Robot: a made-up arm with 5 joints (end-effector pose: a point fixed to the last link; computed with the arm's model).
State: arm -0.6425 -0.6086 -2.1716 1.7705 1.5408
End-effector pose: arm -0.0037 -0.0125 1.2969 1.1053 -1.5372 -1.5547
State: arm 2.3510 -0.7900 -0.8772 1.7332 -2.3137
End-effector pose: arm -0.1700 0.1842 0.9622 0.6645 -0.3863 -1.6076
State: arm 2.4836 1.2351 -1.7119 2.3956 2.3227
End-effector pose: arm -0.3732 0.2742 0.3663 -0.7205 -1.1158 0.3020
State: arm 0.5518 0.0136 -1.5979 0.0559 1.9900
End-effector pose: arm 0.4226 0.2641 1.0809 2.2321 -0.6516 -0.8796
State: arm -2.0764 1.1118 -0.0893 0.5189 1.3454
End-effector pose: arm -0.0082 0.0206 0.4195 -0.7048 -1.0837 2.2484
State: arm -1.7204 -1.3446 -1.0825 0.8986 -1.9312
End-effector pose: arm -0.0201 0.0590 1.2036 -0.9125 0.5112 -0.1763
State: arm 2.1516 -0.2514 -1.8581 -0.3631 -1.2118
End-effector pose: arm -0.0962 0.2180 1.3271 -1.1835 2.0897 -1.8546
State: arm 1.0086 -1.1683 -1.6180 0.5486 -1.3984
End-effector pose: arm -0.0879 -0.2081 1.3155 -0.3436 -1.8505 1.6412
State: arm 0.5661 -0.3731 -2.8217 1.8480 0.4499
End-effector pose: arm -0.0371 -0.0696 1.3338 1.1883 -0.8910 0.4656
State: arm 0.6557 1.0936 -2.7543 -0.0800 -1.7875
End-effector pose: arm 0.5736 0.4068 0.9205 -0.9149 -1.0515 1.7753
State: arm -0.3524 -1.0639 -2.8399 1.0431 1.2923
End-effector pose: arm -0.5312 0.1756 1.1506 1.5161 -2.5486 0.6496
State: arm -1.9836 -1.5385 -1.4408 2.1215 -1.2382
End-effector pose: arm 0.0526 0.2363 1.1124 -0.2136 -0.0055 -0.8214
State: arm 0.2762 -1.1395 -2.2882 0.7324 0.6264
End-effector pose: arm -0.4164 -0.1551 1.2487 1.4315 -2.2668 0.7508
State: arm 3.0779 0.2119 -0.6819 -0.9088 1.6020
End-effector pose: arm -0.4510 0.0338 0.6784 1.3495 1.6811 0.9975
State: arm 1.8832 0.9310 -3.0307 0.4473 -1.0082
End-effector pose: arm -0.1507 0.6057 1.0868 0.8016 -1.2152 2.5815
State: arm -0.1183 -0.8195 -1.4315 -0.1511 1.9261
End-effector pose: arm 0.0514 -0.0071 1.2862 2.5145 -1.8327 -0.1362
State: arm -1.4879 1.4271 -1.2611 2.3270 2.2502
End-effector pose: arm 0.0229 -0.2517 0.2711 1.0703 -2.1280 1.7413
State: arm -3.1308 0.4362 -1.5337 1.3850 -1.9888
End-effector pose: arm -0.6199 0.0146 0.7074 0.8465 -0.3816 -1.0762
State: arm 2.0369 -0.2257 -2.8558 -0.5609 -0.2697
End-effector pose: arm 0.1040 -0.1030 1.3622 -1.9762 1.7143 -0.1574
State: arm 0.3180 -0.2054 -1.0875 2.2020 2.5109
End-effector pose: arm 0.3184 0.1140 0.8624 -0.4877 -0.3510 -2.0557
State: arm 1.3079 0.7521 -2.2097 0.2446 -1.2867
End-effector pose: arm 0.2240 0.6850 0.9047 0.0103 -0.7368 2.4145
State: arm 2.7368 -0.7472 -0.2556 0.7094 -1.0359
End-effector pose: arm -0.2323 0.1473 0.7671 0.2442 -0.4262 -2.5347
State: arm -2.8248 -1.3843 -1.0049 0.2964 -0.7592
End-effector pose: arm 0.0750 0.0777 1.1943 -1.6799 0.1186 -1.4046
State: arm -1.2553 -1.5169 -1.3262 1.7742 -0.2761
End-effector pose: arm -0.1178 0.1806 1.1177 -0.0998 -0.8332 -0.7225
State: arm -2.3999 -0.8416 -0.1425 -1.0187 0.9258
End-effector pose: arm -0.1677 -0.1148 0.8521 -1.3213 -2.2082 -1.0917
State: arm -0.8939 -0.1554 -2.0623 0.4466 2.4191
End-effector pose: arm 0.2008 -0.2437 1.3098 -1.6569 1.9979 1.0419
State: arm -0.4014 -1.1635 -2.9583 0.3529 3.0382
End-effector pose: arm -0.6505 0.2806 0.9951 -2.4141 0.2613 -1.2989
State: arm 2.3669 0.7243 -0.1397 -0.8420 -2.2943
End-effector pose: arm -0.1695 0.1790 0.4382 0.6390 -0.0360 -1.7251
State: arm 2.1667 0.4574 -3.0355 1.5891 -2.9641
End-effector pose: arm -0.2490 0.3536 1.2506 1.0126 0.8480 -1.3866
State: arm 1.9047 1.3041 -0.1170 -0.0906 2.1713
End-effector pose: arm -0.0027 -0.0230 0.3606 -0.3367 -0.3602 -0.2490
